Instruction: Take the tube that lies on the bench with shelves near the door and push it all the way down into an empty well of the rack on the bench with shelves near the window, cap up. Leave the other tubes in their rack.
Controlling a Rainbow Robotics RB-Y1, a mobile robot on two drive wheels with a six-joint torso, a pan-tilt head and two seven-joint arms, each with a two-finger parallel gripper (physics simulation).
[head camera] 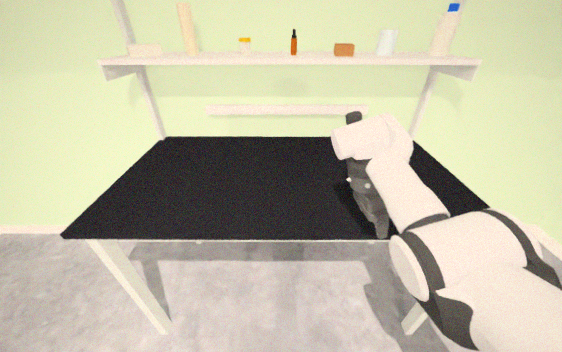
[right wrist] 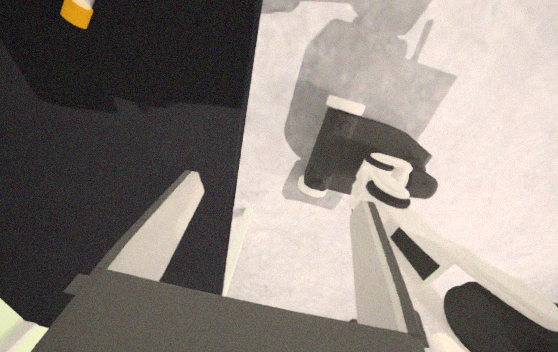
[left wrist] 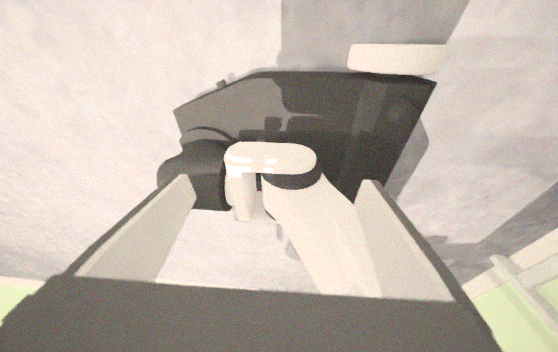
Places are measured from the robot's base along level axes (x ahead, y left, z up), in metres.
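Pixels of known places: left gripper, fingertip midpoint: [left wrist: 272,188]; right gripper, fingertip midpoint: [head camera: 372,222] [right wrist: 276,194].
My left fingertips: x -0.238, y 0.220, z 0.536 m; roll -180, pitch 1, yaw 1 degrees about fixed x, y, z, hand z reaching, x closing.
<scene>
Behind a point stands the place of what it marks.
The tube [right wrist: 77,12] {x 0.513, y -0.312, z 0.931 m} shows in part at the top left of the right wrist view, its orange cap towards the camera, on the black bench top [head camera: 240,190] {x 0.571, y 0.181, z 0.915 m} [right wrist: 150,60] {x 0.454, y -0.286, z 0.915 m}. It does not show in the head camera view, where my right arm covers part of the bench. My right gripper [right wrist: 276,194] {x 0.288, y -0.239, z 1.037 m} is open and empty, over the bench's edge, with the tube well beyond its fingertips. My left gripper [left wrist: 272,188] {x -0.238, y 0.220, z 0.536 m} is open and empty, above the robot's own base and torso. The rack does not show in these views.
A shelf [head camera: 280,61] {x 0.798, y 0.019, z 1.363 m} above the bench holds a yellow-capped jar [head camera: 244,46] {x 0.942, y 0.176, z 1.402 m}, an orange bottle [head camera: 293,46] {x 0.926, y -0.033, z 1.403 m}, a brown box [head camera: 344,49] {x 0.884, y -0.237, z 1.396 m}, a clear beaker [head camera: 387,42] {x 0.917, y -0.417, z 1.420 m} and a blue-capped bottle [head camera: 445,34] {x 0.925, y -0.647, z 1.449 m}. The robot's base [left wrist: 345,100] {x -0.106, y 0.182, z 0.169 m} [right wrist: 345,145] {x -0.060, y -0.077, z 0.191 m} stands on the floor beside the bench.
</scene>
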